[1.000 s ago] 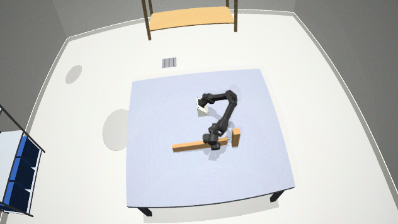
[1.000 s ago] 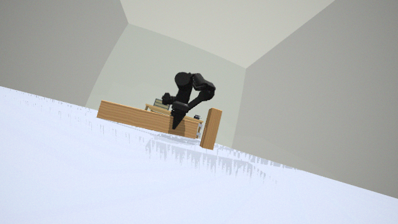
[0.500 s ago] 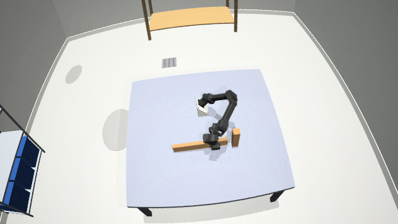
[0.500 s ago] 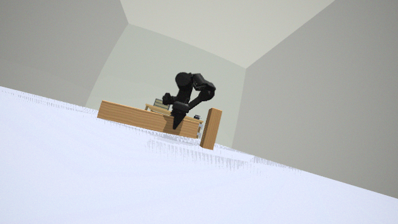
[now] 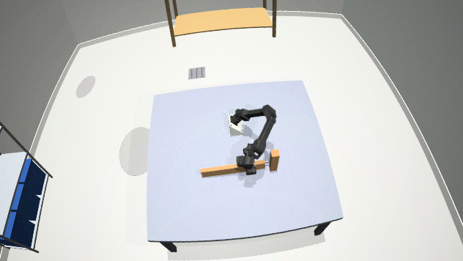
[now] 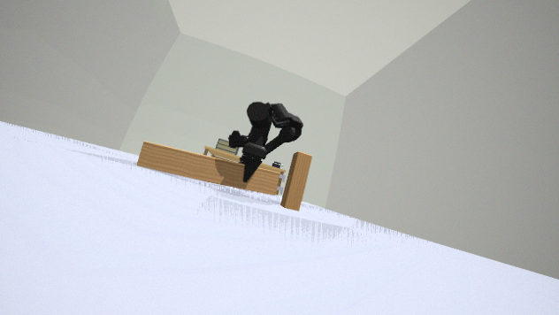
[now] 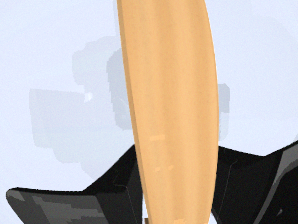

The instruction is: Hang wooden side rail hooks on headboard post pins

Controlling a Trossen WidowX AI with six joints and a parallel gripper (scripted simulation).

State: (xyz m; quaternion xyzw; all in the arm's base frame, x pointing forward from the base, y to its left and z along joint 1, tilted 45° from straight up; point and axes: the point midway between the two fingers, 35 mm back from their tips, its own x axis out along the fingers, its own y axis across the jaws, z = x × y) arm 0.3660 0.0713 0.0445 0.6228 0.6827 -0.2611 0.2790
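The headboard post lies 160 mm to the left of my gripper tip, 40 mm above it and 10 mm behind it.
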